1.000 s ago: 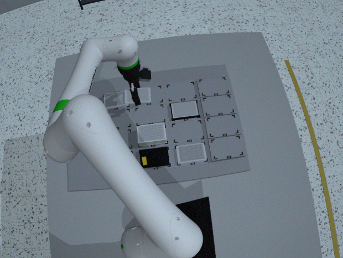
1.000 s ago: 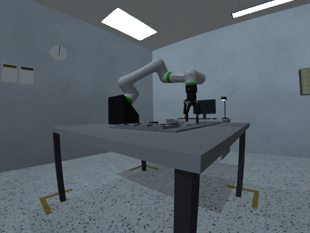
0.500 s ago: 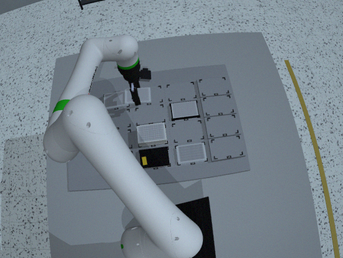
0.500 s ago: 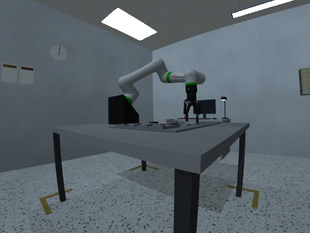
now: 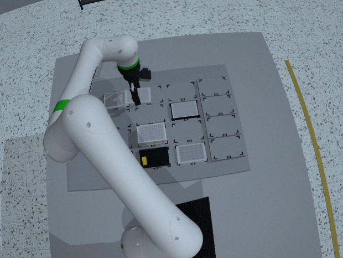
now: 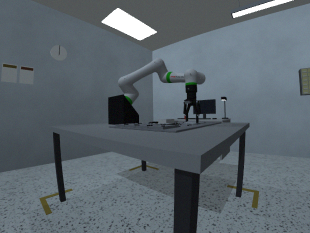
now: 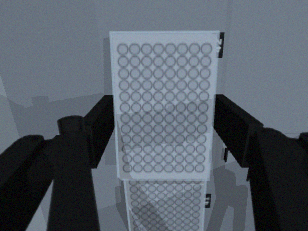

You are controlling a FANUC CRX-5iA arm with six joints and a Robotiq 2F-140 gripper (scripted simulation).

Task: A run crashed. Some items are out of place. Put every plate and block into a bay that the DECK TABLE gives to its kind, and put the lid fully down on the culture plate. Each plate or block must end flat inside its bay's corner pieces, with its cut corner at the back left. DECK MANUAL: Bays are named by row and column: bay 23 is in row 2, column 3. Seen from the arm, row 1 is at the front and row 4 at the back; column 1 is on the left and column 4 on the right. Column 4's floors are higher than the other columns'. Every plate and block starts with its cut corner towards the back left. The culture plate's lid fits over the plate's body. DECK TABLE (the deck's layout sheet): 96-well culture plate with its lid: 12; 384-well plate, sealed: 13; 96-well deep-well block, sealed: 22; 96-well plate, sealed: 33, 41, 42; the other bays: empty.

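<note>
The 96-well plate is 20 mm below my hand. The rest, counted from my hand: white plate (110 mm to the left, 30 mm below, 10 mm behind); deep-well block (210 mm behind, 80 mm to the right, 20 mm below); dark-sided plate (230 mm to the right, 80 mm behind, 30 mm below).
</note>
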